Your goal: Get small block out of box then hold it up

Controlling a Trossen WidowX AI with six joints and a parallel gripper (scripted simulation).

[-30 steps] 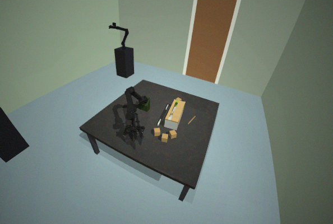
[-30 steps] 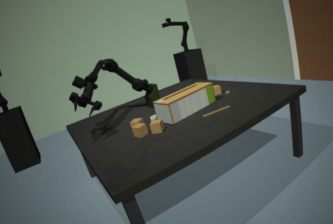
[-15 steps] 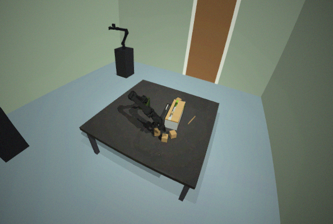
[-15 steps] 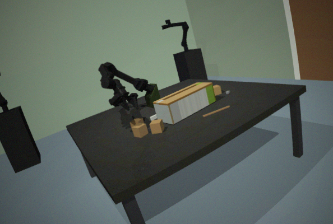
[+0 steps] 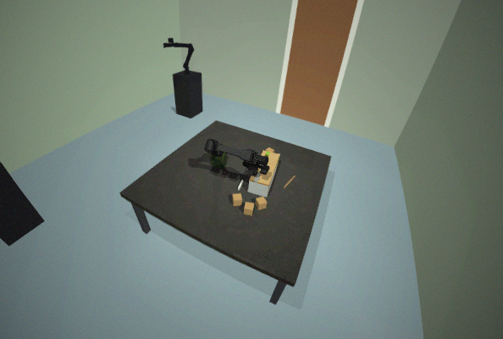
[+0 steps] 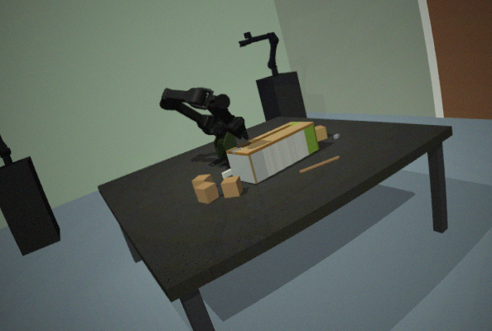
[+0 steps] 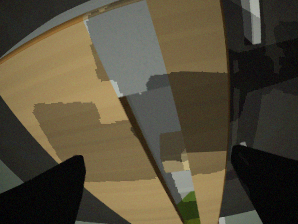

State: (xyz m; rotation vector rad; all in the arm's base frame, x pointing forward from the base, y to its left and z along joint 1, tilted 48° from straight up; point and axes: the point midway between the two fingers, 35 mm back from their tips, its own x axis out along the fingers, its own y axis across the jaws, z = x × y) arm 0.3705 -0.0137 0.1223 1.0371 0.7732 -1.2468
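Now: gripper tip 120 mm to the right of the long box, 90 mm above it and 30 mm past it. From my gripper tip the other things lie so: small grey piece (480 mm to the left, 150 mm below, 10 mm ahead); then thin tan stick (210 mm ahead, 190 mm to the left, 150 mm below).
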